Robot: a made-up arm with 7 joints.
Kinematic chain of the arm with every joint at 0, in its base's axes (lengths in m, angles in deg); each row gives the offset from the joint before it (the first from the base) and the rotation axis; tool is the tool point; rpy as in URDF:
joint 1: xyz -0.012 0.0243 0.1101 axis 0 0.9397 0.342
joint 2: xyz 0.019 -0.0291 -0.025 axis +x
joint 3: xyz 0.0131 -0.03 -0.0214 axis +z
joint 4: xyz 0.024 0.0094 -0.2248 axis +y
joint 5: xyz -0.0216 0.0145 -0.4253 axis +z
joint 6: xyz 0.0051 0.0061 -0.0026 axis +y
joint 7: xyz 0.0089 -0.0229 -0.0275 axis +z
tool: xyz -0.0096 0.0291 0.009 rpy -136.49 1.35 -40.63
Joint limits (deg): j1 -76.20..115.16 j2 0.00..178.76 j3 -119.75..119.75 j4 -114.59..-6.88 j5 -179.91..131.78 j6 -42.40..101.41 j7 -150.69..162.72
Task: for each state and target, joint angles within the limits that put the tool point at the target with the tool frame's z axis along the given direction. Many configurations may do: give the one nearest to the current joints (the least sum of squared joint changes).
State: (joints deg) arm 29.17 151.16 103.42 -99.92 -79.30 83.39 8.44
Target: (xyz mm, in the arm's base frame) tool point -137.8 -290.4 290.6 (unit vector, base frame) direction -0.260 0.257 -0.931
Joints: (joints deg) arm 9.97 162.39 115.86 -114.59 -118.16 101.41 32.42
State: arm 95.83 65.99 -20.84 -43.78 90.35 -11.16 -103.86
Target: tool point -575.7 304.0 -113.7 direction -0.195 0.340 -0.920
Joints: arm 100.58 60.23 -27.02 -54.73 92.04 1.37 -99.98
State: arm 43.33 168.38 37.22 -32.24 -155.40 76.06 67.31
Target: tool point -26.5 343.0 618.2 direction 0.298 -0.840 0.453
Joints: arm -7.36 125.63 80.90 -34.80 -152.81 64.65 55.03
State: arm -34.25 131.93 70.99 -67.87 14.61 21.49 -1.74
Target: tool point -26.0 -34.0 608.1 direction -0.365 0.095 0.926
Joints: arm -22.74 126.53 68.96 -90.74 37.35 48.33 14.55
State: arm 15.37 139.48 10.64 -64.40 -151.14 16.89 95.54
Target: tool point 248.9 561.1 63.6 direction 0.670 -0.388 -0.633
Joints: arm 51.78 97.71 27.22 -55.18 -165.96 38.58 85.58
